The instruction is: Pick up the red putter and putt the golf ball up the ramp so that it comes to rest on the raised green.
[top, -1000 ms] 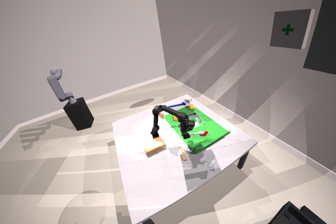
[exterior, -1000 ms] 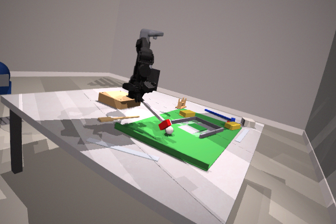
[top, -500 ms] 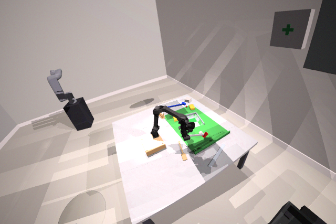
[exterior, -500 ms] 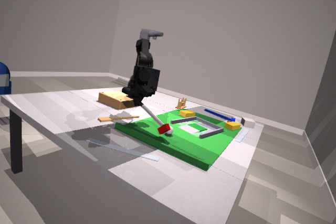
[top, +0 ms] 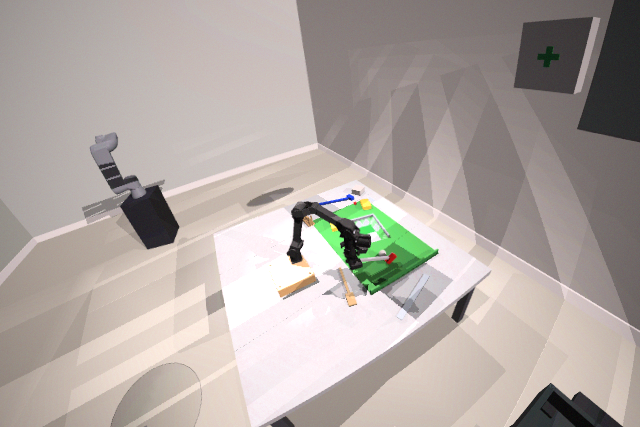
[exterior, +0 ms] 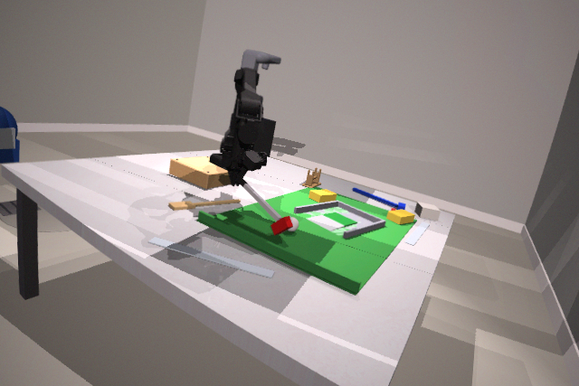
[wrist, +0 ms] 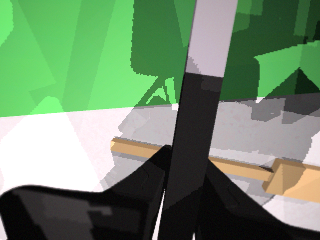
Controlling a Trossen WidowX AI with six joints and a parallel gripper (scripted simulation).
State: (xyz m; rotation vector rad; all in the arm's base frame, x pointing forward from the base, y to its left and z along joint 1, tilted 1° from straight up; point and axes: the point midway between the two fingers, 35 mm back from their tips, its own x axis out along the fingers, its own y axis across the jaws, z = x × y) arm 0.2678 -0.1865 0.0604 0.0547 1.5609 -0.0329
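My gripper tip is now 80 mm to the left of the wooden spatula, 70 mm above it and 60 mm past it. Round my gripper tip: wooden stand: 570 mm to the left, 110 mm behind, 40 mm below; white golf ball: 210 mm ahead, 50 mm to the left, 50 mm below; green mat: 250 mm to the left, 210 mm ahead, 80 mm below.
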